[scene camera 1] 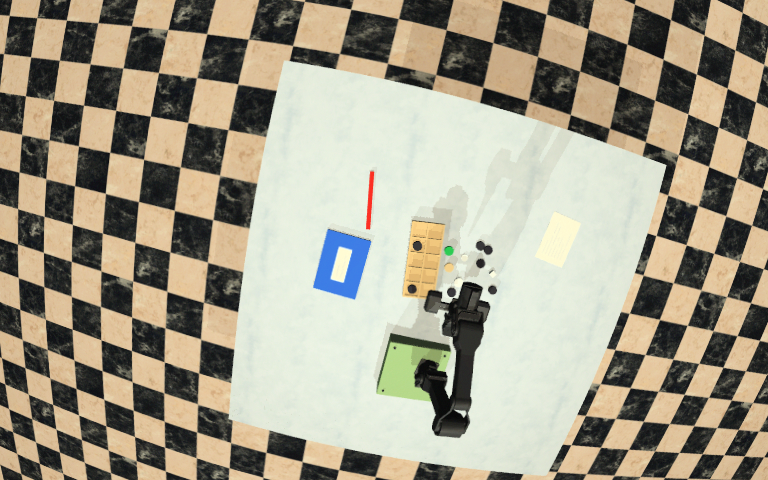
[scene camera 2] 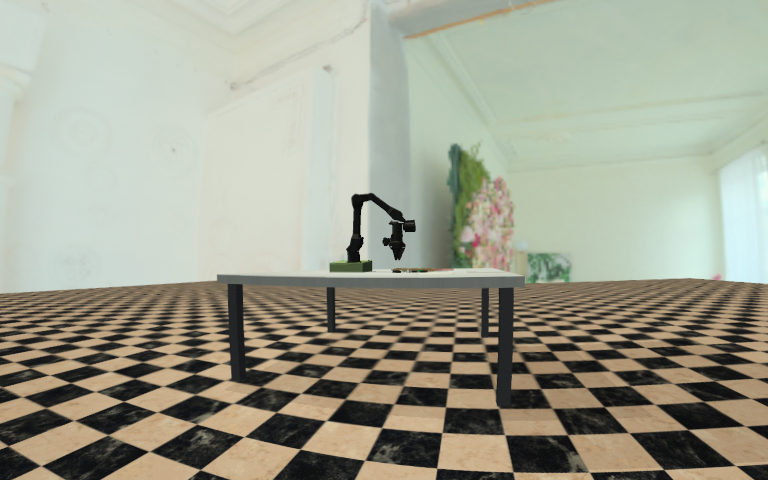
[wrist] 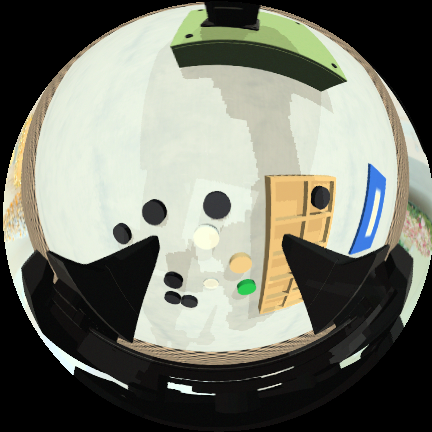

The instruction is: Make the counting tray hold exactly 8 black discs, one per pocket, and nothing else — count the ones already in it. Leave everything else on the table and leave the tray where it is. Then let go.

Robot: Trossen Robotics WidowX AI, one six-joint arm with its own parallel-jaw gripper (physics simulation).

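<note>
The tan counting tray [scene camera 1: 407, 260] [wrist: 268, 215] has two columns of pockets. One black disc [scene camera 1: 411, 288] [wrist: 320, 197] lies in the pocket at its end nearest the green base. Another black disc [scene camera 1: 417, 245] lies in the same column near the far end; my finger hides it in the wrist view. Several loose black discs lie beside the tray, including a near one [scene camera 1: 451, 292] [wrist: 217, 205], a second [wrist: 154, 212], a third [scene camera 1: 492, 289] [wrist: 122, 233] and another [scene camera 1: 480, 263] [wrist: 173, 279]. My gripper [scene camera 2: 398, 258] [wrist: 221, 241] is open and empty above the loose discs.
A green disc [scene camera 1: 449, 250] [wrist: 246, 287], a tan disc [scene camera 1: 449, 267] [wrist: 240, 262], white discs [scene camera 1: 464, 258] [wrist: 206, 237] and a small white piece [scene camera 1: 492, 273] lie near. A blue panel [scene camera 1: 324, 266], red stick [scene camera 1: 369, 200], cream card [scene camera 1: 557, 240] and green base [scene camera 1: 399, 373] also show.
</note>
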